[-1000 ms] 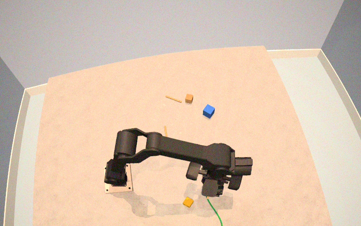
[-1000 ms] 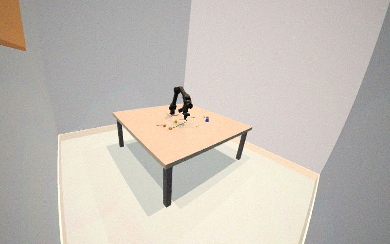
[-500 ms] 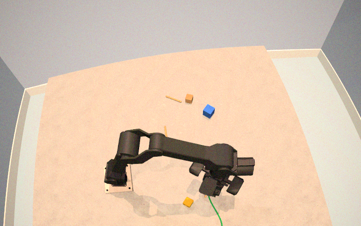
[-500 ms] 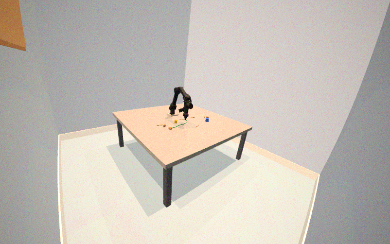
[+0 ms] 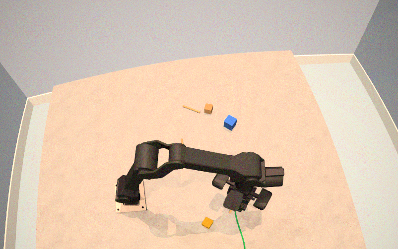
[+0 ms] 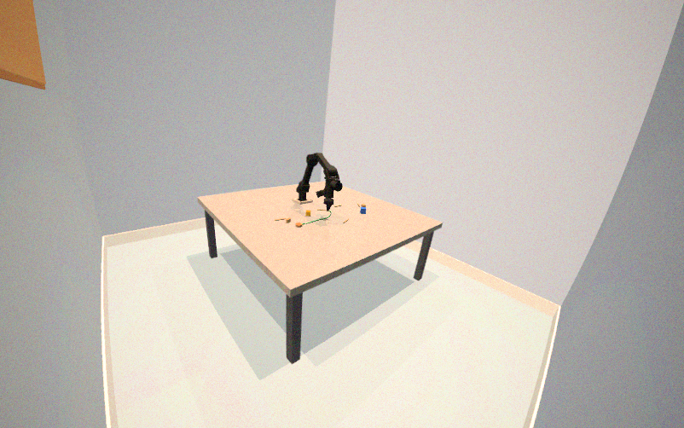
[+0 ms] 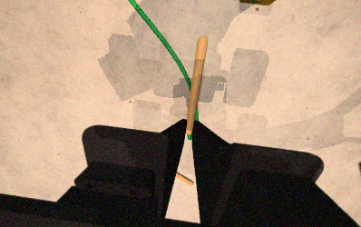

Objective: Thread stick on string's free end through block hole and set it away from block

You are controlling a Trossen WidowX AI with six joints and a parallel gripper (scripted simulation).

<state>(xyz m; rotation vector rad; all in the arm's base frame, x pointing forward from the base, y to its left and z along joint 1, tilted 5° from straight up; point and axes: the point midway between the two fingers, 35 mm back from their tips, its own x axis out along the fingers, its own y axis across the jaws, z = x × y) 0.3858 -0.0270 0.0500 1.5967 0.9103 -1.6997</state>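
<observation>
Now: the yellow wooden block 11 cm behind my gripper tip, 8 cm to the right of it and 4 cm below it. The rest, counted from my gripper tip: round wooden button: 2 cm ahead, 22 cm to the right, 5 cm below; blue cube: 32 cm to the left, 4 cm below; orange wedge-like piece: 6 cm behind, 25 cm to the right, 5 cm below.
</observation>
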